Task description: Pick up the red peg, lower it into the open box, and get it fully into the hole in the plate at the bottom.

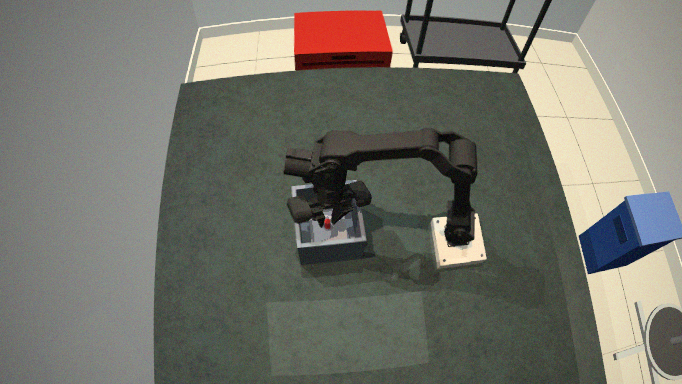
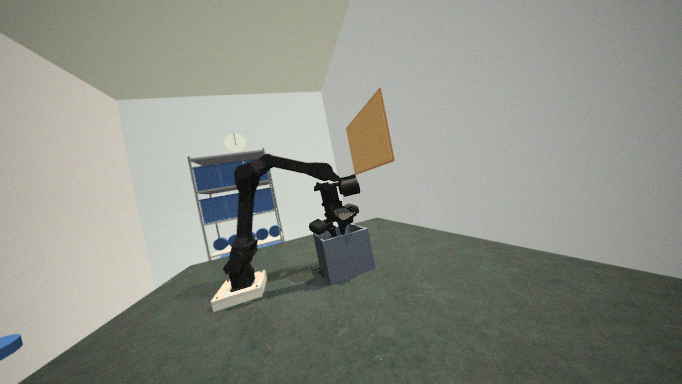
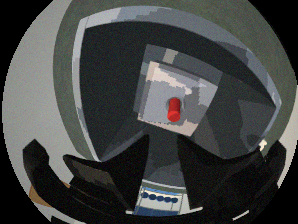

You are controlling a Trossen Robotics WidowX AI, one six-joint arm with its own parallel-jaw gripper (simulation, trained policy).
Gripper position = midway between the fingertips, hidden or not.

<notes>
In view: the gripper (image 1: 326,224), a grey box (image 1: 352,248) and a light grey plate (image 1: 337,231).
The grey box shows as well in image 3 (image 3: 111,55). The light grey plate also shows in image 3 (image 3: 165,81). The gripper is seen too in image 2 (image 2: 339,237) and in image 3 (image 3: 163,138). Image 2 misses the light grey plate, which is hidden by the grey box.
</notes>
